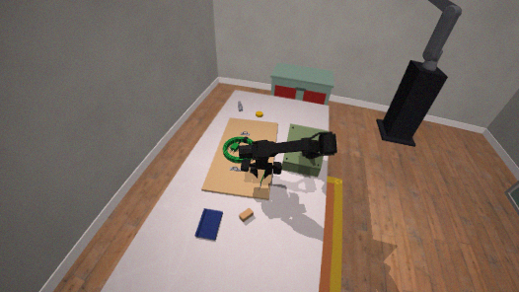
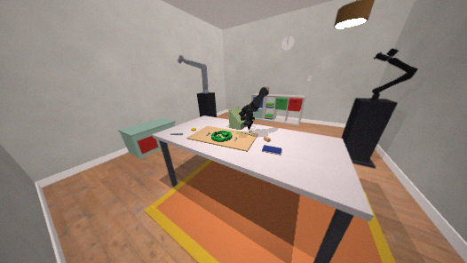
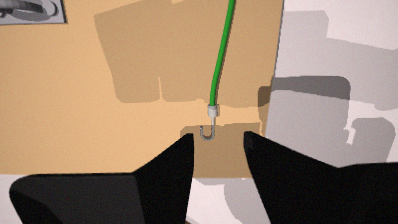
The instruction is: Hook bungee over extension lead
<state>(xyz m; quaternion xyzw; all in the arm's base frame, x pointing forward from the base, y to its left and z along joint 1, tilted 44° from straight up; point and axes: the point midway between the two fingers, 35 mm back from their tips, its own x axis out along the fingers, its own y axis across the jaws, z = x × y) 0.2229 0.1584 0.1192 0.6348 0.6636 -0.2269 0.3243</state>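
Right now the green extension lead is 220 mm to the right of my hand, 170 mm ahead of it and 80 mm below it. Also, from my hand: yellow disc 620 mm to the right, 150 mm ahead, 100 mm below; then tan block 180 mm to the left, 90 mm below, 20 mm ahead.
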